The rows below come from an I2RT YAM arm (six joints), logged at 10 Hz.
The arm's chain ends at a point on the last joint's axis. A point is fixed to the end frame.
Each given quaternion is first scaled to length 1.
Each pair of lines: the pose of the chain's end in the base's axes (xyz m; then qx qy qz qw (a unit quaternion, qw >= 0)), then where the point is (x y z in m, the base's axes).
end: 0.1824 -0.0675 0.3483 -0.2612 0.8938 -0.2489 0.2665
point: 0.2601 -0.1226 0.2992
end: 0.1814 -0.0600 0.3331 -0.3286 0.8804 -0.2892 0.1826
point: 0.2548 -0.1183 0.2812
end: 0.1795 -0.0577 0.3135 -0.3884 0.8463 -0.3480 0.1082
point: 0.2510 -0.1211 0.2651
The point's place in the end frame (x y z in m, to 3 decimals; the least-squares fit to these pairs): -0.006 -0.038 0.100
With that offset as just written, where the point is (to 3 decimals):
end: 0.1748 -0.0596 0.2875 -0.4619 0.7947 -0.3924 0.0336
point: 0.247 -0.124 0.242
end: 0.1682 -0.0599 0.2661 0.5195 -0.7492 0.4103 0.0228
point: 0.240 -0.124 0.220
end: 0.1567 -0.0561 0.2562 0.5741 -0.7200 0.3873 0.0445
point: 0.230 -0.114 0.203
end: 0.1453 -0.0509 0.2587 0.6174 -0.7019 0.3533 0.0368
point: 0.219 -0.100 0.198
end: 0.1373 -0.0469 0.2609 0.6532 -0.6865 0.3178 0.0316
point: 0.210 -0.087 0.194
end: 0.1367 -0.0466 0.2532 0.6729 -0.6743 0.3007 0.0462
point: 0.207 -0.085 0.182
